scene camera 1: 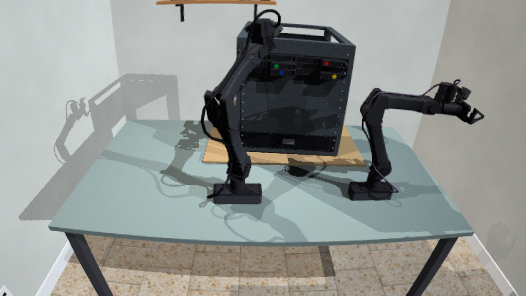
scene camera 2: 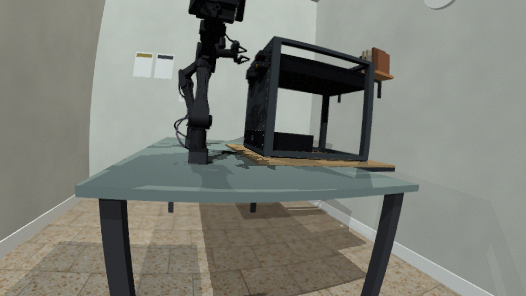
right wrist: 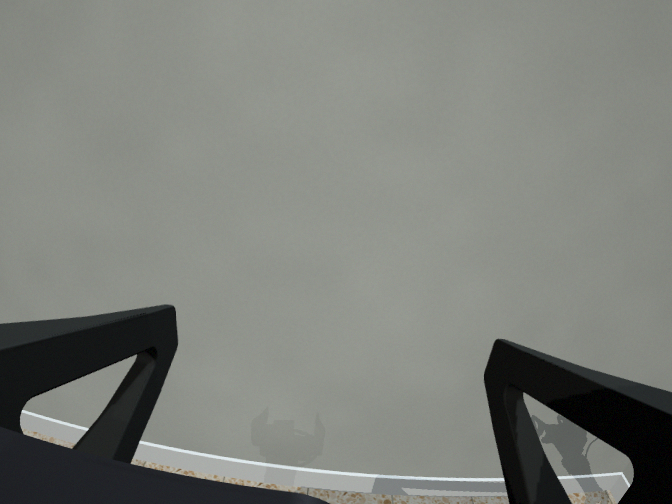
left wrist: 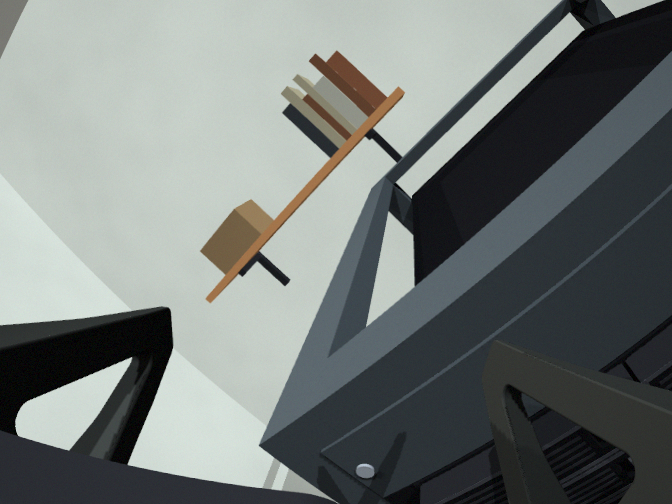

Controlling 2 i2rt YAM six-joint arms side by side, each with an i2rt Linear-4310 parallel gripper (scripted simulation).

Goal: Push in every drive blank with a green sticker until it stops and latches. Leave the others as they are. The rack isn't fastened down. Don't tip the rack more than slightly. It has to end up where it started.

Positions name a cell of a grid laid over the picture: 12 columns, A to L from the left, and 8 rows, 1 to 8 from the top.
dark rack: scene camera 1 G4; scene camera 2 F3; left wrist K5; not seen in the right wrist view (out of frame)
